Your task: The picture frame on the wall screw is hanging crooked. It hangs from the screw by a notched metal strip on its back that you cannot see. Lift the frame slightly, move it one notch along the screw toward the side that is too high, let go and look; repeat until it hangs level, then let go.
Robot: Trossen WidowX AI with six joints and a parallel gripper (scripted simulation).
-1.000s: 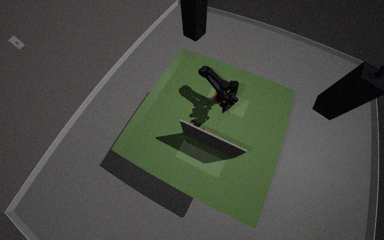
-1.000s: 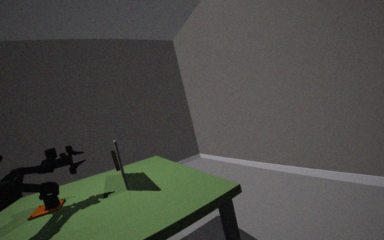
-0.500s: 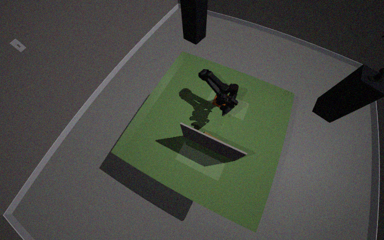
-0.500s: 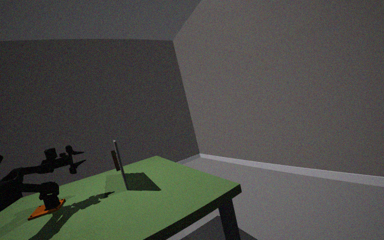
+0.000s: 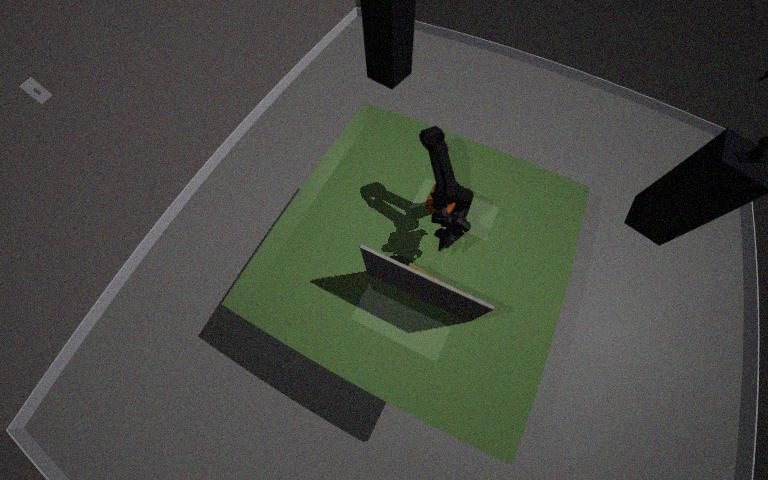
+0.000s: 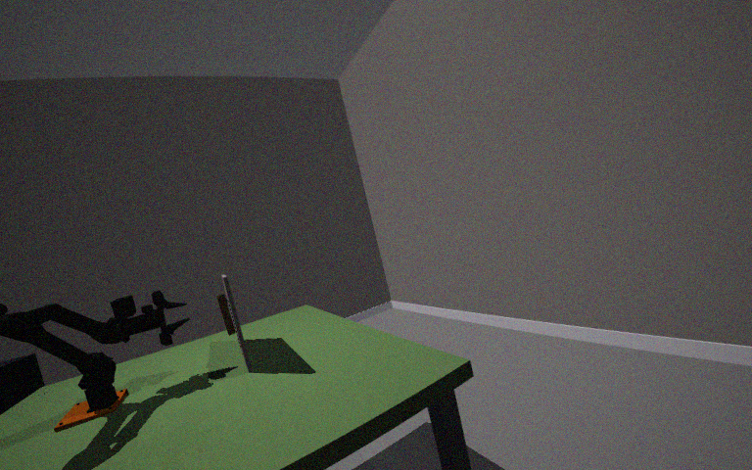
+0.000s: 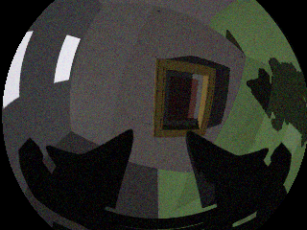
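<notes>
The picture frame is 13 cm ahead of my gripper tip and 5 cm below it. The rest, counted from my gripper tip: wall panel 14 cm ahead, 6 cm below, 1 cm to the left.
</notes>
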